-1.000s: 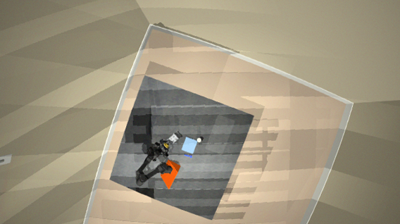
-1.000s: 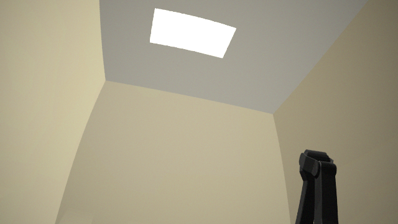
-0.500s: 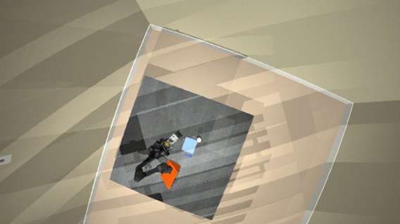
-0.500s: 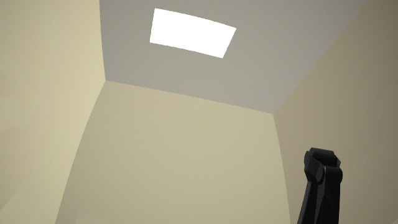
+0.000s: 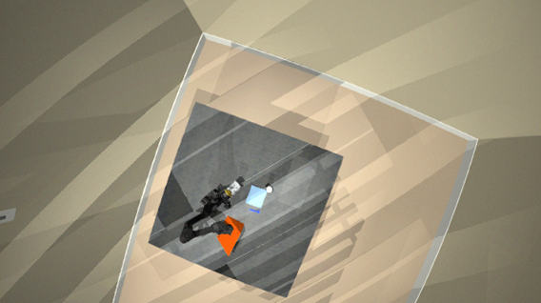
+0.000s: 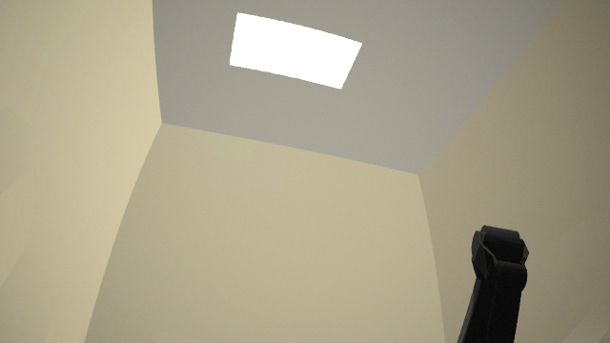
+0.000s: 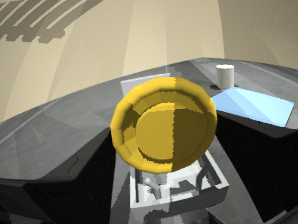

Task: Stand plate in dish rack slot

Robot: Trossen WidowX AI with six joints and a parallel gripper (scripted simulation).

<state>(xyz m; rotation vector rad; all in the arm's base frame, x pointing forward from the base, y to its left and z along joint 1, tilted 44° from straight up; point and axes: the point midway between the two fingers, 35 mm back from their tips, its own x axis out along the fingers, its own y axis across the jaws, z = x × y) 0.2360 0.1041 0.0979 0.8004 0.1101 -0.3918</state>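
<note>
Now: the dish rack 40 mm below my gripper tip, 30 mm ahead of it and 20 mm to the right of it. The rest, counted from my gripper tip: light blue sheet (210 mm to the right, 60 mm below, 40 mm ahead); yellow plate (10 mm behind); white cylinder (270 mm to the right, 150 mm ahead, 40 mm below).
</note>
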